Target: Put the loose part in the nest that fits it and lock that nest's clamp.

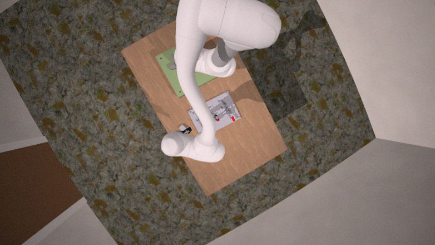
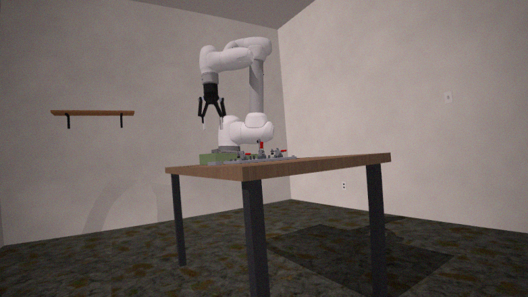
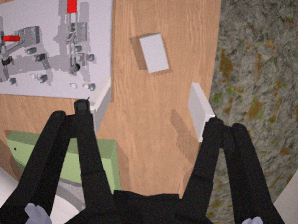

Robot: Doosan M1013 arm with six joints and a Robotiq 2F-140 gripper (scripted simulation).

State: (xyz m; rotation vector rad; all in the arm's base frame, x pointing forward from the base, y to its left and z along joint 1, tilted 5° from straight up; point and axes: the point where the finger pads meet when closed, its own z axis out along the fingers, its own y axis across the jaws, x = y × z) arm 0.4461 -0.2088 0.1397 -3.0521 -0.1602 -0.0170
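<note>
My gripper is now 200 mm above the loose part. Round my hand: grey fixture plate: 260 mm to the left, 210 mm below, 20 mm behind.
</note>
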